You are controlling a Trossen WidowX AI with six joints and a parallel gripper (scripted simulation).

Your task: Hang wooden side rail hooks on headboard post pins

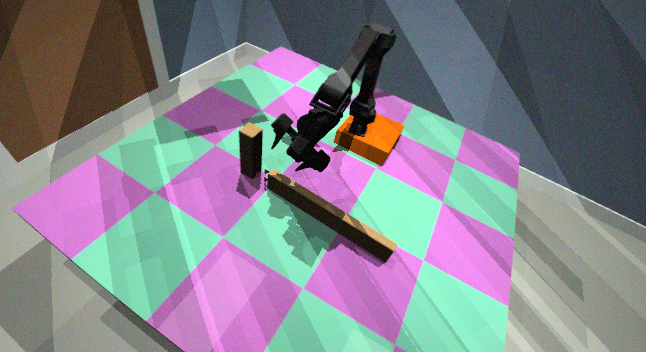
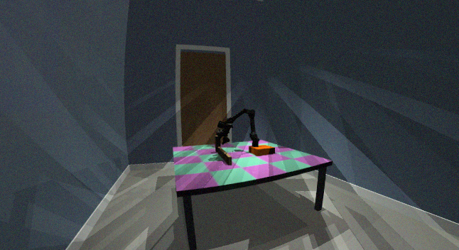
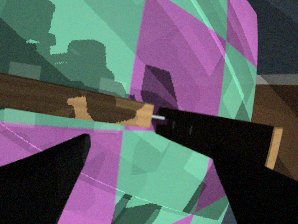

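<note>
Right now my gripper tip is 11 cm to the left of the wooden headboard post, 4 cm above it and 2 cm past it.
</note>
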